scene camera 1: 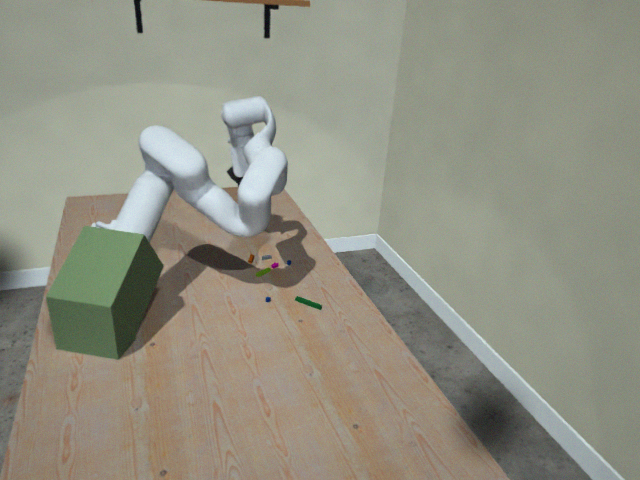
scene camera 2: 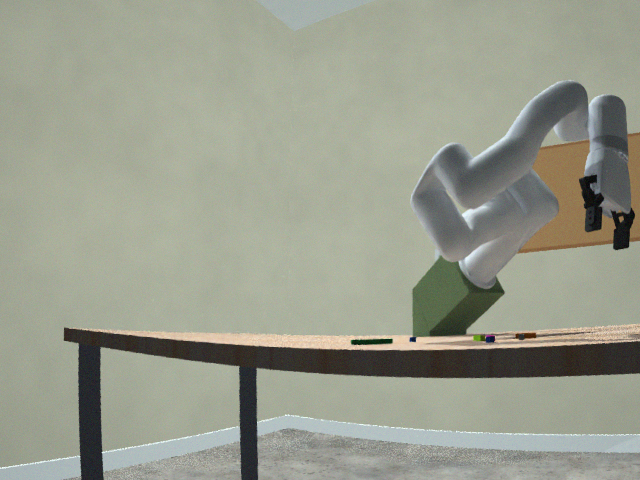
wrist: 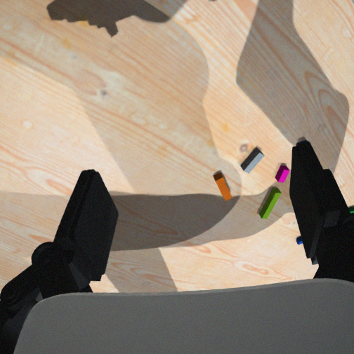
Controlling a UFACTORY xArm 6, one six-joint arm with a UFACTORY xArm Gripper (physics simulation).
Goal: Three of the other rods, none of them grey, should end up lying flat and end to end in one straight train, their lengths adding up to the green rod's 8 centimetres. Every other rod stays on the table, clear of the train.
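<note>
My gripper is open and empty, high above the table. The dark green rod lies apart from the cluster. The orange rod, grey rod, magenta rod and lime rod lie flat, separate and at differing angles. One blue rod lies beyond the magenta one; another blue rod lies nearer the dark green rod. The right finger hides part of the wrist view.
A large green block stands at the arm's base on the wooden table. The arm's shadows fall across several rods. A wooden shelf is on the wall behind the arm.
</note>
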